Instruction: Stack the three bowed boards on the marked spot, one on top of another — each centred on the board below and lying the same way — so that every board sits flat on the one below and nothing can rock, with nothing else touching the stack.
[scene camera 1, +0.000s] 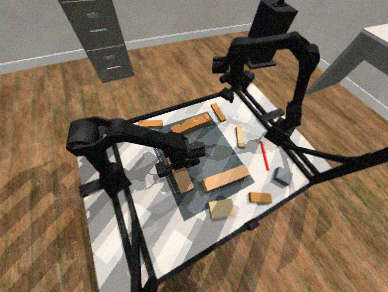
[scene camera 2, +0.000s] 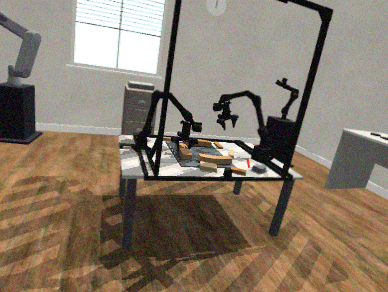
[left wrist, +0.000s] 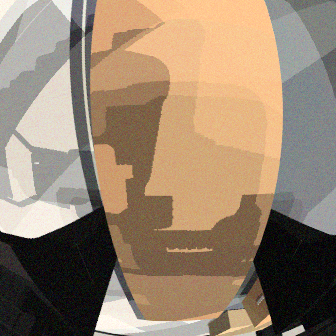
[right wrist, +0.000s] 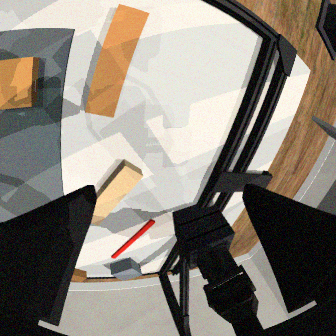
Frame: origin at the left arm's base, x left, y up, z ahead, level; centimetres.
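Seen in the pictures: left gripper, between the fingertips: (scene camera 1: 178, 170) (left wrist: 184, 204); right gripper, between the fingertips: (scene camera 1: 237, 97) (scene camera 2: 229, 129) (right wrist: 171, 192); left arm's base, origin of its link: (scene camera 1: 114, 181) (scene camera 2: 141, 146); right arm's base, origin of its link: (scene camera 1: 285, 126) (scene camera 2: 262, 147) (right wrist: 211, 253).
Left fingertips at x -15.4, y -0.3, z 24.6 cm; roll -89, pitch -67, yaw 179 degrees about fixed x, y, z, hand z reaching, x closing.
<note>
Pixels of each thing's middle, then the offset from my left fingertips to it. "spot": a spot on its surface instead. Level surfaces: height alone.
- tan bowed board, middle of its body: (left wrist: 185, 202) (scene camera 1: 177, 169) (scene camera 2: 182, 151) dy +0.4, dx +0.4, dz +0.1 cm
- dark mat, height of its surface: dy -1.7 cm
- marked spot, a spot on its surface: (left wrist: 87, 100) spot: dy -1.7, dx +7.6, dz -3.2 cm
- second bowed board, middle of its body: (scene camera 1: 191, 125) (scene camera 2: 196, 143) dy +0.1, dx +14.6, dz +23.3 cm
- third bowed board, middle of its body: (scene camera 1: 225, 177) (scene camera 2: 214, 158) dy +1.2, dx -18.7, dz +13.4 cm
- red stick, middle of its body: (right wrist: 130, 240) (scene camera 1: 264, 155) dy -2.0, dx -26.1, dz +40.8 cm
- grey block, middle of its body: (right wrist: 125, 269) (scene camera 1: 282, 176) (scene camera 2: 258, 168) dy -0.5, dx -39.1, dz +36.5 cm
My left gripper (scene camera 1: 175, 168) (scene camera 2: 182, 142) (left wrist: 184, 204) is down over a tan bowed board (scene camera 1: 183, 181) (scene camera 2: 185, 153) (left wrist: 207, 127), and its fingers press on the board's two long sides. This board lies on the dark mat (scene camera 1: 222, 150) by the thin white outline of the marked spot (left wrist: 87, 100). A second bowed board (scene camera 1: 191, 123) (scene camera 2: 204, 142) (right wrist: 18, 83) lies at the mat's far edge. A third bowed board (scene camera 1: 225, 177) (scene camera 2: 214, 159) lies at the mat's near right. My right gripper (scene camera 1: 237, 82) (scene camera 2: 227, 121) (right wrist: 171, 192) is open, empty, and high above the table's far corner.
Small wooden blocks (scene camera 1: 150, 123) (scene camera 1: 218, 112) (scene camera 1: 240, 136) (scene camera 1: 260, 197) (scene camera 1: 221, 208) lie around the mat. A red stick (scene camera 1: 264, 155) (right wrist: 133, 238) and a grey block (scene camera 1: 282, 175) (right wrist: 125, 268) lie at the right. A black frame (scene camera 1: 251, 104) rims the table.
</note>
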